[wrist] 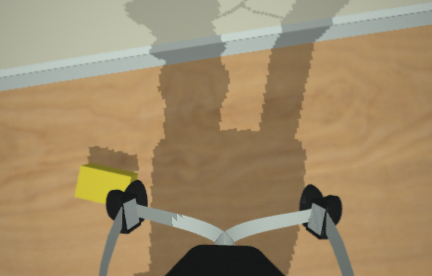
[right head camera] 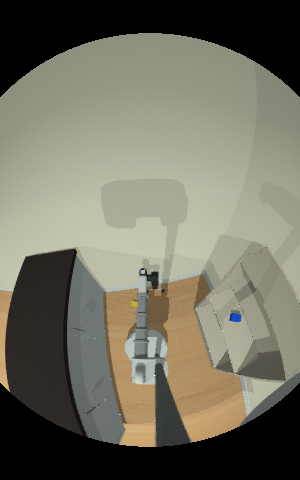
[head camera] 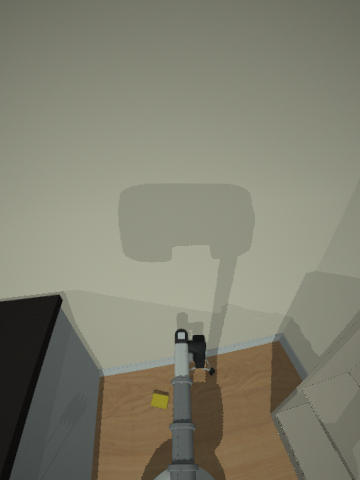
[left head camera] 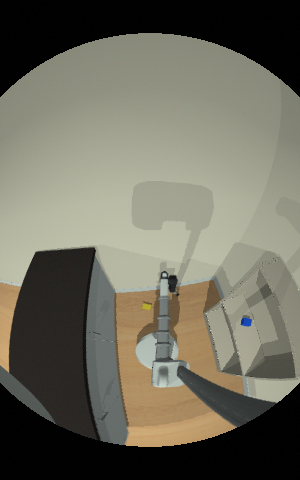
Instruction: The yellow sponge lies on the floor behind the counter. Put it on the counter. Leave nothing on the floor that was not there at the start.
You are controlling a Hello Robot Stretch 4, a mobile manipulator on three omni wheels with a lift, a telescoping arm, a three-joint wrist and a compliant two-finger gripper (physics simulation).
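Frame: origin at the robot's base, x ahead, y left, z up, level; metres.
Seen in the pictures: gripper, fingertip midpoint: (wrist: 222,199) (right head camera: 154,291) (head camera: 197,373) (left head camera: 168,294).
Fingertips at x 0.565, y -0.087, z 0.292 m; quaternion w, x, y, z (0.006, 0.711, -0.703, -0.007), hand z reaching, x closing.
Offsets run from my fingertips to a thing's middle. Level surfaces: height alone.
The yellow sponge @[dy +0.227, dx -0.053, dz -0.297 m] (head camera: 160,401) (left head camera: 146,306) (right head camera: 134,304) (wrist: 100,184) lies flat on the wooden floor, between the counter and the arm, a little out from the back wall. My gripper (wrist: 222,199) is open and empty and points down above the floor. In the wrist view the sponge is at the left, partly hidden behind the left fingertip, outside the space between the fingers. In the head camera view the fingers are mostly hidden below the wrist. The counter @[dz +0.590 m] (head camera: 25,345) (left head camera: 55,310) (right head camera: 40,310) has a dark top and grey front and stands at the left.
A beige open shelf unit (head camera: 287,425) (left head camera: 213,345) (right head camera: 204,340) stands at the right. A blue block @[dy -0.659, dx -0.400, dz +0.219 m] (left head camera: 246,322) (right head camera: 235,317) lies in it. The back wall with a pale skirting board (head camera: 140,366) (wrist: 75,70) is close beyond the wrist. My arm (head camera: 182,402) extends toward that wall.
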